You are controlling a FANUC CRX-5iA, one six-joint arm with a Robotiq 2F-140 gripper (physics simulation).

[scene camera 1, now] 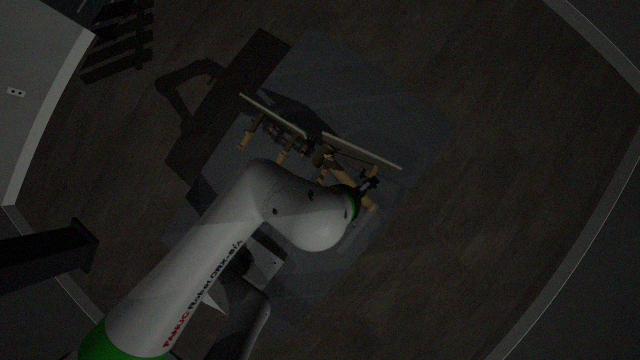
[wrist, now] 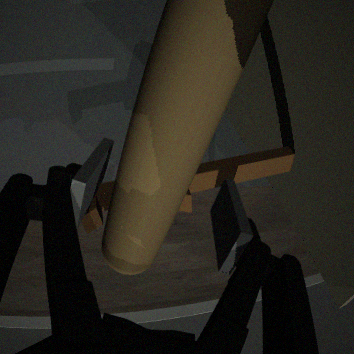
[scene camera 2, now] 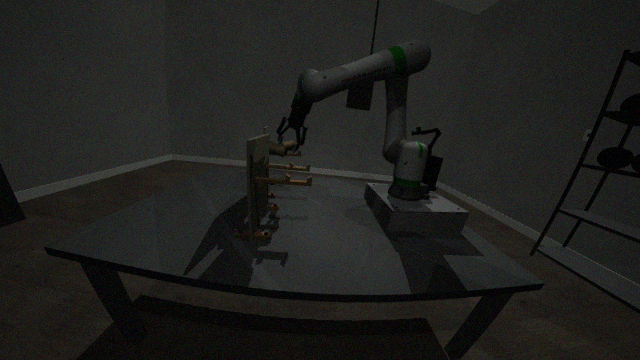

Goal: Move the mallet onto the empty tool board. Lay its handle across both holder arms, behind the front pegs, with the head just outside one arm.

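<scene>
The mallet (scene camera 1: 345, 176) (scene camera 2: 278, 148) (wrist: 172, 105) rests on the holder arms of the far tool board (scene camera 1: 360, 150). Its brown head is at the inner side, and its pale handle slants across a wooden arm (wrist: 265, 164) in the wrist view. My gripper (scene camera 2: 290, 142) (wrist: 163, 176) is around the handle near its end. The fingers are partly open, with a visible gap between the handle and the right pad; contact at the left pad is unclear. In scene camera 1 the wrist hides much of the gripper. The empty tool board (scene camera 1: 275, 116) (scene camera 2: 258, 155) has two bare arms sticking out.
The boards stand upright on the dark table (scene camera 1: 400, 110) (scene camera 2: 340, 260), close together. The arm's base block (scene camera 2: 425, 220) stands behind the gripper. Small dark items are low at the boards, too dim to identify. A shelf rack (scene camera 2: 592, 145) stands beyond the table.
</scene>
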